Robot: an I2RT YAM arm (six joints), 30 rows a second.
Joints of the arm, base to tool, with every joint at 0 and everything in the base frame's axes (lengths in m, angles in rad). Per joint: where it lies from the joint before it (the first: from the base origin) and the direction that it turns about. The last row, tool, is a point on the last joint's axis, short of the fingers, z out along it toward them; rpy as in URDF.
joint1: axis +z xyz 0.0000 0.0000 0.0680
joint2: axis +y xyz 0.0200 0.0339 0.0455
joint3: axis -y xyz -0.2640 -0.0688 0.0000
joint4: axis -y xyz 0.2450 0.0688 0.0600
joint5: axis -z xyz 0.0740 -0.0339 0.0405
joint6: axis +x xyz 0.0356 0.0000 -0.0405
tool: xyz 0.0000 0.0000 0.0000 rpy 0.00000 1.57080 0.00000
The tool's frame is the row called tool.
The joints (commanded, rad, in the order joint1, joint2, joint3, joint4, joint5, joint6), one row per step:
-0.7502, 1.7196, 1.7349, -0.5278, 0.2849, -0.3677
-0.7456, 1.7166, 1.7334, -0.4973, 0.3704, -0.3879
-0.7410, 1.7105, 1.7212, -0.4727, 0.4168, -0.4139
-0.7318, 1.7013, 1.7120, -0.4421, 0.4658, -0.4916
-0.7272, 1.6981, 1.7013, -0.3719, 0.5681, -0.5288
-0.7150, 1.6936, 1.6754, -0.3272, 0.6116, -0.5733
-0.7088, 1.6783, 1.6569, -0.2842, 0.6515, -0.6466
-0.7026, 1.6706, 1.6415, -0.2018, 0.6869, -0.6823
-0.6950, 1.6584, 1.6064, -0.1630, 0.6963, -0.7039
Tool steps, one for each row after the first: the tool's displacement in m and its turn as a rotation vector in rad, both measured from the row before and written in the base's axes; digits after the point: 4 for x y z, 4 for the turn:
-0.0008, -0.0007, 0.0040, -0.0595, 0.0205, -0.0615
-0.0004, 0.0008, 0.0008, -0.0370, 0.0225, -0.0258
0.0002, 0.0026, 0.0036, -0.0609, 0.0587, -0.0046
-0.0004, -0.0014, 0.0050, -0.0814, 0.0134, -0.0770
0.0026, 0.0024, -0.0025, -0.0365, 0.0340, -0.0156
-0.0016, 0.0031, 0.0038, -0.0498, 0.0476, -0.0127
0.0008, 0.0012, 0.0059, -0.0618, -0.0164, -0.0205
0.0004, 0.0032, -0.0037, -0.0154, 0.0101, 0.0021

